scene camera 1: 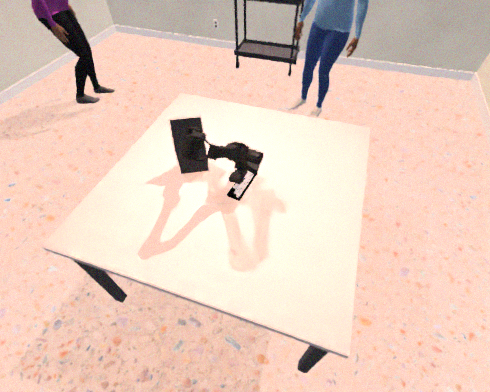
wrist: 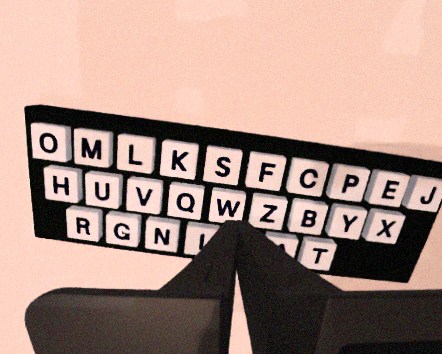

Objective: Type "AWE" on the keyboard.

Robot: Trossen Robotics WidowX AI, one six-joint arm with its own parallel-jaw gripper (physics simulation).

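Places are measured from the arm's base along level axes (x ahead, y left, z up), in centimetres.
Pixels of known places: gripper, between the fingertips: [scene camera 1: 242, 179] [wrist: 235, 229].
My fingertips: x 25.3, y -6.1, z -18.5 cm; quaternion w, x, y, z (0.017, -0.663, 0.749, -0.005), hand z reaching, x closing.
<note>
Ahead of a thing's pixels: the offset from my fingertips to its middle. "pt": to the spot under its first point. Level surfaces: height alone.
The black keyboard @[pt dx -2.4, dy -9.5, dz -2.2 cm] [scene camera 1: 233, 195] [wrist: 375, 257] with white letter keys lies on the table, slightly tilted across the wrist view. The W key @[dx +0.3, dy +0.3, dz -1.9 cm] [wrist: 228, 206] is in the middle row, between Q and Z. The E key @[dx +0.4, dy -7.5, dz -1.9 cm] [wrist: 389, 190] is in the top row at the right. The A key @[dx -2.4, dy -2.2, dz -1.9 cm] [wrist: 286, 246] in the bottom row is mostly hidden behind the right finger, and the D key is hidden behind the fingers. My gripper [wrist: 235, 229] is shut and empty. Its fingertips appear at the lower edge of the W key; whether they touch it I cannot tell.
The white table @[dz -3.3 cm] [scene camera 1: 300, 260] carries the arm's dark base plate [scene camera 1: 192, 165] to the left of the keyboard. The arm's shadows fall across the table top. A black shelf cart [scene camera 1: 265, 57] and two standing people [scene camera 1: 325, 55] [scene camera 1: 80, 45] are beyond the table.
</note>
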